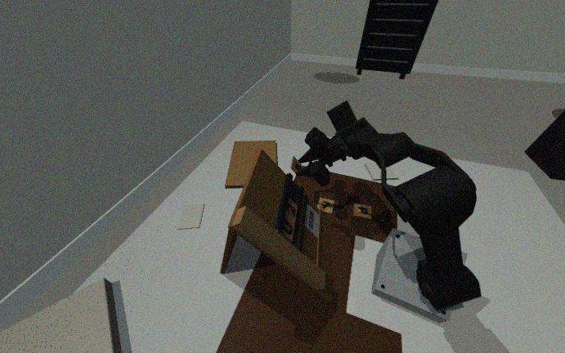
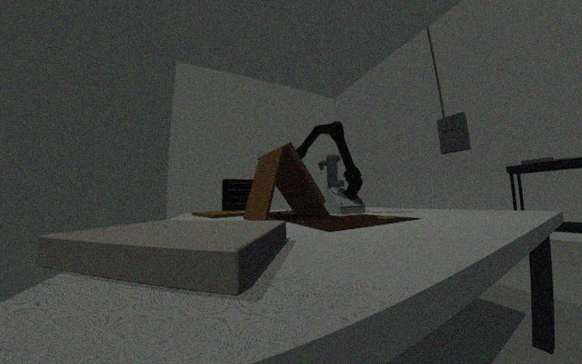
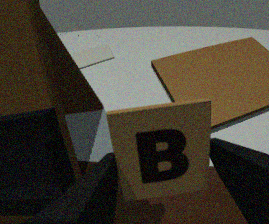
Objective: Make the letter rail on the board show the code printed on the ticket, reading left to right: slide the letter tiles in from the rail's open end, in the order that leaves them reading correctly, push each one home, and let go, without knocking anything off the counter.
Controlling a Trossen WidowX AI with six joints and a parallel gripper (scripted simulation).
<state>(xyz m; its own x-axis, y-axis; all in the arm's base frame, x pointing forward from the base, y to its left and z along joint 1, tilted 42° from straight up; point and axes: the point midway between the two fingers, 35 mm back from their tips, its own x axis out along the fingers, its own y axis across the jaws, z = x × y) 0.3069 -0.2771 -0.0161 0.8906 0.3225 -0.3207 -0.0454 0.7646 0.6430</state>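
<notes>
Right now my gripper tip is 6 cm past the white ticket, 12 cm to the right of it and 8 cm above it. Round my gripper tip: brown mat (16 cm behind, 19 cm to the left, 18 cm below); then flat tan panel (22 cm ahead, 20 cm to the right, 17 cm below).
</notes>
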